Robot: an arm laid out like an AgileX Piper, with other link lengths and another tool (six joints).
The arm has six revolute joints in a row. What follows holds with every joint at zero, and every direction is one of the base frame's.
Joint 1 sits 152.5 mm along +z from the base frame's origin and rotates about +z.
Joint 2 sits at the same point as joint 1 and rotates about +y.
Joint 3 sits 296.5 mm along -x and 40.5 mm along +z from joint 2 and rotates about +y.
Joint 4 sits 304.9 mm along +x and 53.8 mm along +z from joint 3 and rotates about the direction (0.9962, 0, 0.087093).
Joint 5 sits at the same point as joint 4 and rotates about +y.
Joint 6 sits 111.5 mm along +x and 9.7 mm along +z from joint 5 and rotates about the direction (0.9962, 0, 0.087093).
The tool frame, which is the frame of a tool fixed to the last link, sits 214.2 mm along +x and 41 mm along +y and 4.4 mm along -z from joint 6; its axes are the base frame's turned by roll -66.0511, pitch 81.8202 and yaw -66.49 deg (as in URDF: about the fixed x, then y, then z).
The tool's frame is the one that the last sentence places.
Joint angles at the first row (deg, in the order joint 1, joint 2, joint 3, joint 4, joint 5, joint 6):
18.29 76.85 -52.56 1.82 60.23 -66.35
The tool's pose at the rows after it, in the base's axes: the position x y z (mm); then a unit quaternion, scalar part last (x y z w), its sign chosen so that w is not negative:
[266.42 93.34 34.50 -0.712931 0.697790 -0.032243 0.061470]
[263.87 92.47 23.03 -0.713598 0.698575 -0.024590 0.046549]
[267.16 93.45 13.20 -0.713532 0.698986 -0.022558 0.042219]
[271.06 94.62 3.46 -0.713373 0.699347 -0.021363 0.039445]
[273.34 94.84 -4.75 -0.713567 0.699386 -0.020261 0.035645]
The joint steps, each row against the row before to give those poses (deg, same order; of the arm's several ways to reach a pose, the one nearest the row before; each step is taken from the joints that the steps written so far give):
0.00 2.34 -0.01 0.00 -0.31 0.00
0.00 2.34 0.00 0.00 -0.41 0.00
0.00 1.94 0.01 0.00 -1.39 0.00
0.00 1.88 0.00 0.00 -1.54 0.00
0.00 1.57 0.00 -0.08 -1.13 0.00

